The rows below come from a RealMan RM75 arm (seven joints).
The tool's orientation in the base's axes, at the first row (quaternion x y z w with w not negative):
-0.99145 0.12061 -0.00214 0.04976
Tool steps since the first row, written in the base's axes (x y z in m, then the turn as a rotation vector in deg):
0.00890 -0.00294 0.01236 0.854 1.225 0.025
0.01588 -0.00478 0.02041 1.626 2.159 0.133
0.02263 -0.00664 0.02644 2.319 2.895 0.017
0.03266 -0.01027 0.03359 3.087 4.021 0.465
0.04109 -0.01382 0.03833 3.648 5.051 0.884
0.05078 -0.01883 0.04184 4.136 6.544 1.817
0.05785 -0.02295 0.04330 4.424 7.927 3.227
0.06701 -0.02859 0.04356 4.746 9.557 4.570
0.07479 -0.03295 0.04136 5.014 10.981 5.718
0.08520 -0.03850 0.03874 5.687 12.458 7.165
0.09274 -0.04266 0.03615 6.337 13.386 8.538
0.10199 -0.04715 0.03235 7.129 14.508 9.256
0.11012 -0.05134 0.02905 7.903 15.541 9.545
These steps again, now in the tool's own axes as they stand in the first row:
0.00925 -0.00051 -0.01244 0.536 -1.390 0.109
0.01640 -0.00120 -0.02052 1.061 -2.487 0.106
0.02336 -0.00162 -0.02659 1.558 -3.352 0.305
0.03391 -0.00122 -0.03390 2.031 -4.668 -0.018
0.04290 -0.00027 -0.03883 2.326 -5.838 -0.325
0.05348 0.00191 -0.04266 2.435 -7.490 -1.098
0.06132 0.00405 -0.04440 2.373 -9.034 -2.361
0.07157 0.00728 -0.04506 2.285 -10.819 -3.532
0.08018 0.00986 -0.04317 2.195 -12.372 -4.530
0.09164 0.01299 -0.04094 2.484 -14.103 -5.814
0.09997 0.01546 -0.03865 2.882 -15.291 -7.079
0.11006 0.01797 -0.03516 3.377 -16.636 -7.670
0.11898 0.02040 -0.03216 3.879 -17.847 -7.844

